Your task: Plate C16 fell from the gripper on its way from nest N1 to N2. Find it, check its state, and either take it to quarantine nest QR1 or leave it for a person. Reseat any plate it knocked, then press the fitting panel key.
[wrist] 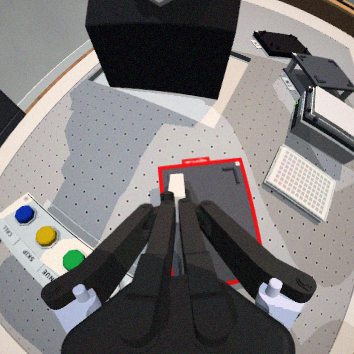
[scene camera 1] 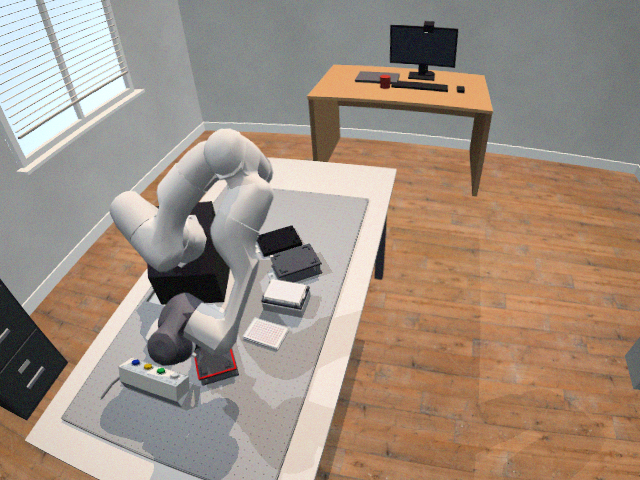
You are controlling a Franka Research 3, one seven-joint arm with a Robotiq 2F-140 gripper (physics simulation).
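Note:
A white plate with rows of pinkish wells [scene camera 1: 266, 333] [wrist: 300, 183] lies flat on the perforated mat; no label is readable. A second white plate [scene camera 1: 286, 292] [wrist: 332, 111] sits on a dark boxy device [scene camera 1: 285, 307] [wrist: 320, 136]. A red-edged dark nest [scene camera 1: 217, 364] [wrist: 220, 200] bears no plate on its visible part. My gripper [wrist: 176, 183] is shut and empty, with its tips over this nest in the wrist view; its fingers are hidden in the scene view. The key panel [scene camera 1: 153, 383] [wrist: 20, 237] has blue, yellow, green and white keys, the white one hidden in the wrist view.
A dark raised stand [scene camera 1: 295, 261] [wrist: 324, 71] and a low black nest [scene camera 1: 279, 240] [wrist: 281, 44] stand beyond the device. A large black block [scene camera 1: 188, 281] [wrist: 160, 55] stands by the arm's base. A cable [scene camera 1: 109, 386] runs from the panel.

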